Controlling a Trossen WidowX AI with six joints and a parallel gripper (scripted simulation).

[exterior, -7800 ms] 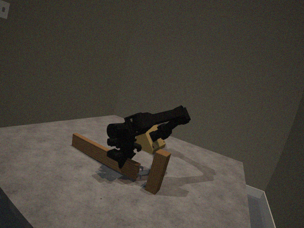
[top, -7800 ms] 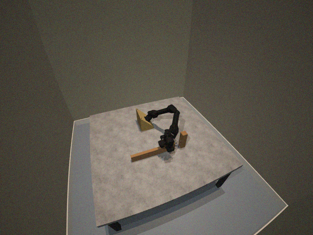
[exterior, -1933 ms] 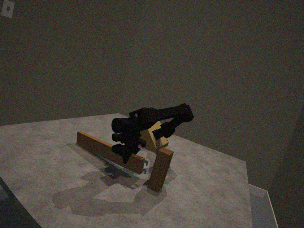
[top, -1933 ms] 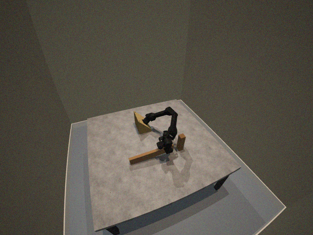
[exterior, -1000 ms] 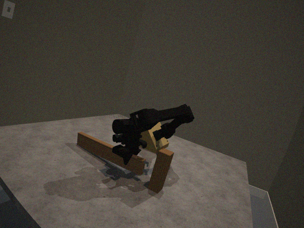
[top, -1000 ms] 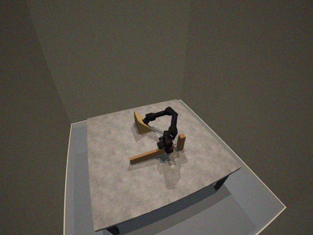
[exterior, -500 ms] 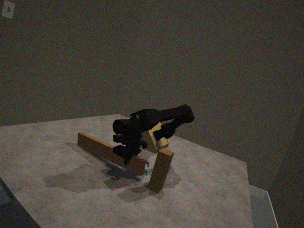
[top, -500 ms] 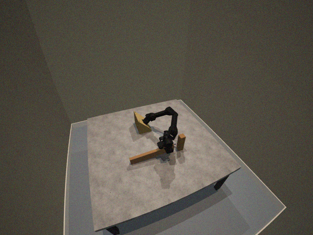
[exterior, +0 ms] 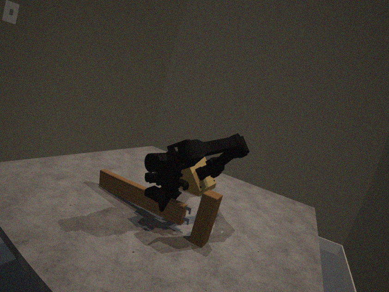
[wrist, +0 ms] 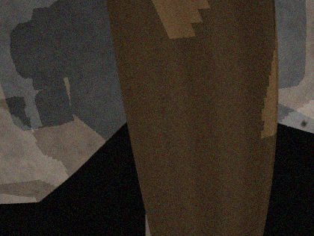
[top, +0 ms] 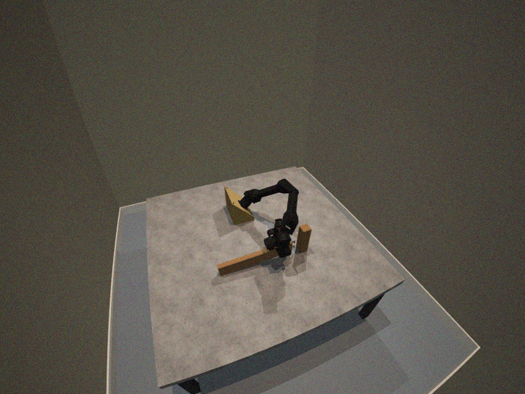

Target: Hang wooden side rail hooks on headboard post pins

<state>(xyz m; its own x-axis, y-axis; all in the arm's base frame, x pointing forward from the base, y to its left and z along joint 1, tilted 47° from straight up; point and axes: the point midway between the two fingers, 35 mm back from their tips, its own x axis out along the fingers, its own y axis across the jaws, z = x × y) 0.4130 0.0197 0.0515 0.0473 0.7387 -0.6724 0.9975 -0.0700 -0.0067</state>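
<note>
The headboard post is 15 cm to the left of my gripper tip, 4 cm above it and 1 cm ahead of it.
</note>
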